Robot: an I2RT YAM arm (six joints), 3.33 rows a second.
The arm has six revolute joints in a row. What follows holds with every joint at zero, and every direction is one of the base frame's. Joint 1 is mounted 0.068 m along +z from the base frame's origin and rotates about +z. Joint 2 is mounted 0.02 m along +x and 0.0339 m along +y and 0.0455 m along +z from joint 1 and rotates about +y. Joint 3 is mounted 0.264 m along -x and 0.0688 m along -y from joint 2 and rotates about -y. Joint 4 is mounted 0.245 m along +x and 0.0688 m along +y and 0.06 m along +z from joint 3 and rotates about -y. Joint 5 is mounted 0.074 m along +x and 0.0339 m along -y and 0.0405 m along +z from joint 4 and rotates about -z. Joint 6 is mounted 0.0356 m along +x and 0.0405 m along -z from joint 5 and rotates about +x. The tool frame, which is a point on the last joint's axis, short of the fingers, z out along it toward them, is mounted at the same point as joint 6; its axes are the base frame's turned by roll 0, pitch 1.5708 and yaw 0 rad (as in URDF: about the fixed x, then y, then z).
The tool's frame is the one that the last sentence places.
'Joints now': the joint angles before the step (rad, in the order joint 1, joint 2, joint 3, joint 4, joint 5, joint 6). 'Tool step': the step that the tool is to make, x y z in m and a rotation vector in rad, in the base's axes. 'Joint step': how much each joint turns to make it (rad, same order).
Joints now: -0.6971 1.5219 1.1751 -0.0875 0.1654 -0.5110
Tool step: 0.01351 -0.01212 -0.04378 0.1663 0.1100 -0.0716
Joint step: 0.0015 0.1274 0.0309 -0.1106 0.0335 0.0877
